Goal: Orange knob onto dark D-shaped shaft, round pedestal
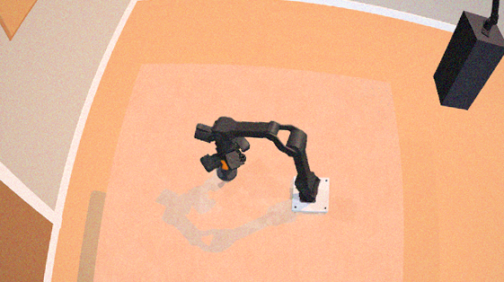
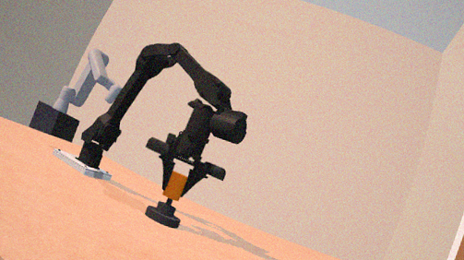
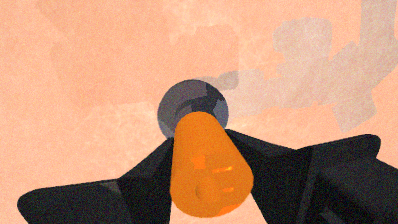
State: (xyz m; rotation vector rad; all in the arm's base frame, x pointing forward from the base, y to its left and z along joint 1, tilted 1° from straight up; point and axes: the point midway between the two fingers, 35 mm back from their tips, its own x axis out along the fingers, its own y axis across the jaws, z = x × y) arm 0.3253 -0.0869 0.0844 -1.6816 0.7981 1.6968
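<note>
Now: the orange knob 20 mm above my gripper tip. Also, from my gripper tip: round dark pedestal (40 mm below).
</note>
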